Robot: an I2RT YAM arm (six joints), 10 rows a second.
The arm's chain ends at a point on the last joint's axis. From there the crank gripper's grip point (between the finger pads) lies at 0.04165 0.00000 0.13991 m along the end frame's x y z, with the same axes.
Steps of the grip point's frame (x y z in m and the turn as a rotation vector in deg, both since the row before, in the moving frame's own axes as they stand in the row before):
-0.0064, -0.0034, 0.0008, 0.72, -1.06, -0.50
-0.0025, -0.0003, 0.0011, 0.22, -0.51, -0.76
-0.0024, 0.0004, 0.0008, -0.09, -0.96, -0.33
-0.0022, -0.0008, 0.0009, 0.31, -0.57, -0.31
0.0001, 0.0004, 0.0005, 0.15, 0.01, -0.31
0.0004, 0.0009, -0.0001, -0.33, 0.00, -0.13
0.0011, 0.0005, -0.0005, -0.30, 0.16, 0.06
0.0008, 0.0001, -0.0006, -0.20, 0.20, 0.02
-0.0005, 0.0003, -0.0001, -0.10, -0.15, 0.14
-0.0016, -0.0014, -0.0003, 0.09, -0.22, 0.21
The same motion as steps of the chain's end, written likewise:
-0.0038, -0.0013, 0.0001, 0.72, -1.06, -0.50
-0.0012, 0.0008, 0.0007, 0.22, -0.51, -0.76
-0.0001, 0.0004, 0.0001, -0.09, -0.96, -0.33
-0.0008, 0.0002, 0.0005, 0.31, -0.57, -0.31
0.0001, 0.0010, 0.0005, 0.15, 0.01, -0.31
0.0004, 0.0002, -0.0001, -0.33, 0.00, -0.13
0.0007, -0.0003, -0.0004, -0.30, 0.16, 0.06
0.0003, -0.0004, -0.0005, -0.20, 0.20, 0.02
-0.0001, 0.0000, -0.0002, -0.10, -0.15, 0.14
-0.0011, -0.0013, -0.0005, 0.09, -0.22, 0.21

